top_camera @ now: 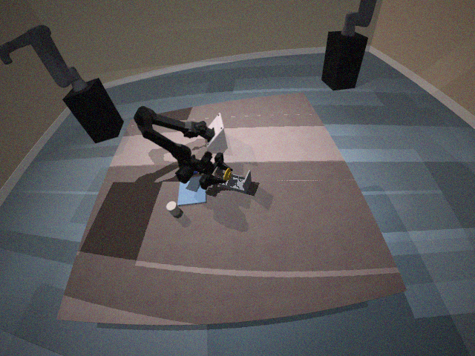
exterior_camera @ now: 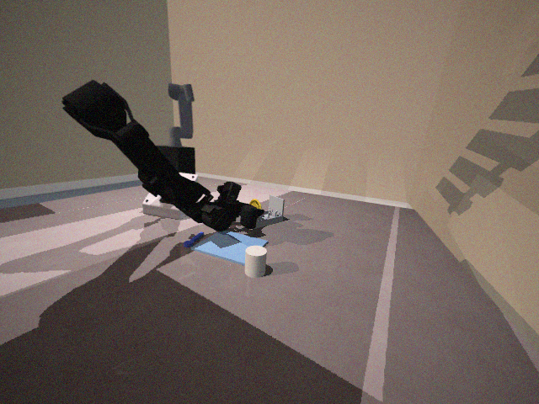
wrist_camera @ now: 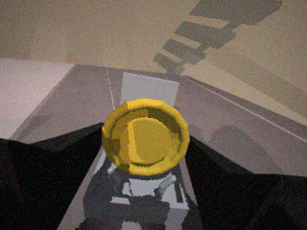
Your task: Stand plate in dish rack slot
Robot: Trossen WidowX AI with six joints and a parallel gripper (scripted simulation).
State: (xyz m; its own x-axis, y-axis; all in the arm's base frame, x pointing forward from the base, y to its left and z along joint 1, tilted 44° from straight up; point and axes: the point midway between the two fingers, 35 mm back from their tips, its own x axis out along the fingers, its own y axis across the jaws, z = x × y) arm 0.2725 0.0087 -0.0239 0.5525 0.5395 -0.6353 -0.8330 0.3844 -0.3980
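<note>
Right now my gripper tip is 1 cm to the left of the yellow plate. From my gripper tip the other things lie so: small blue spoon: 11 cm behind, 20 cm to the right, 5 cm below; cream cup: 9 cm ahead, 27 cm to the right, 3 cm below; grey dish rack: 1 cm ahead, 2 cm to the left, 3 cm below.
</note>
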